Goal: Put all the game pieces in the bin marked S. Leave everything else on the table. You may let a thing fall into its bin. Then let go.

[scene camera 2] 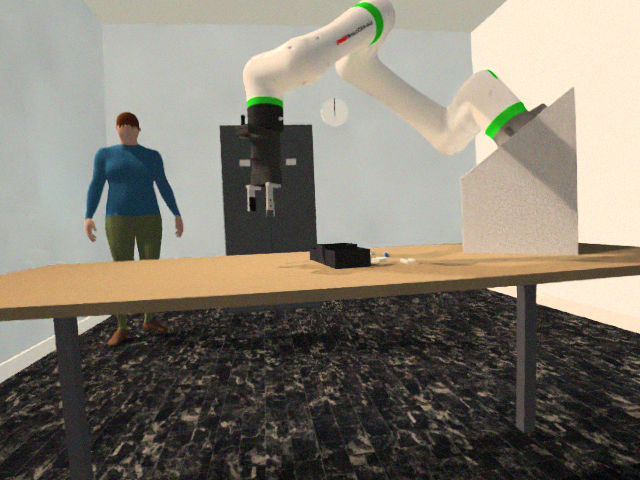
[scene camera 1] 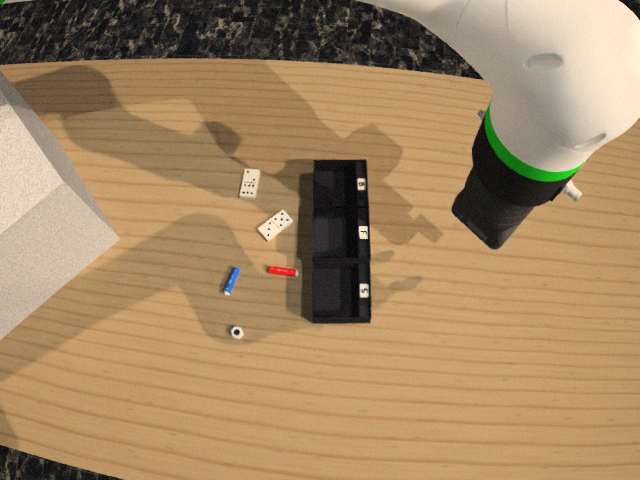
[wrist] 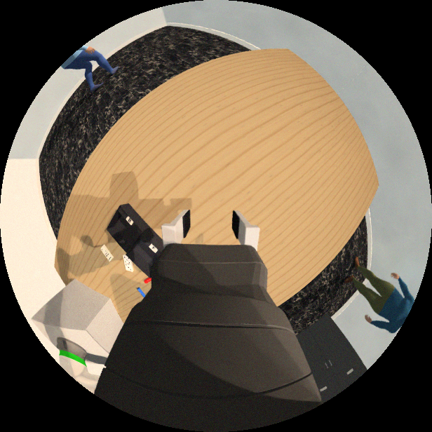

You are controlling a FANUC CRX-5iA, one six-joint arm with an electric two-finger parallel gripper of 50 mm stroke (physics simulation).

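Places are measured from the arm's base along level axes (x ahead, y left, z up), in centimetres.
Pixels of known places: gripper, between the fingertips: (scene camera 2: 260, 210) (scene camera 1: 482, 224); arm's base, origin of its link: (scene camera 2: 523, 140).
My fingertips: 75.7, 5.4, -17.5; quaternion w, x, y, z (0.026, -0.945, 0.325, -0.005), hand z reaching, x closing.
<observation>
Ahead of a thing's pixels: the offset from my fingertips to its top centre, as dx, dy, dz. "spot": to the spot under its first point.
One domino @[-34.7, +8.6, -13.3] (scene camera 1: 249, 183) (wrist: 106, 253) lies flat on the table, left of the bins. A second domino @[-29.1, +1.8, -13.3] (scene camera 1: 275, 225) (wrist: 128, 263) lies at a slant nearer the bins. The black three-part bin block @[-18.7, +0.4, -9.4] (scene camera 1: 341, 260) (scene camera 2: 343, 256) (wrist: 143, 258) carries the labels B, F and S. The compartment marked S @[spot: -19.6, -7.6, -13.3] (scene camera 1: 327, 290) is at the lower end in the first scene view, and its floor looks bare there. My gripper (scene camera 2: 261, 210) (wrist: 210, 218) is open and empty, high above the table, to the side of the bins away from the dominoes. Its fingers are hidden in the first scene view.
A red battery-like cylinder @[-26.5, -5.5, -13.0] (scene camera 1: 282, 271) (wrist: 148, 280) lies beside the S compartment. A blue cylinder @[-34.2, -8.2, -13.0] (scene camera 1: 231, 281) (scene camera 2: 386, 254) (wrist: 141, 292) and a white hex nut @[-31.8, -15.9, -13.2] (scene camera 1: 236, 332) lie farther left. The robot's grey pedestal (scene camera 1: 46, 222) (scene camera 2: 519, 217) (wrist: 80, 310) stands at the table's end. A person (scene camera 2: 133, 180) (wrist: 382, 295) stands beyond the table.
</observation>
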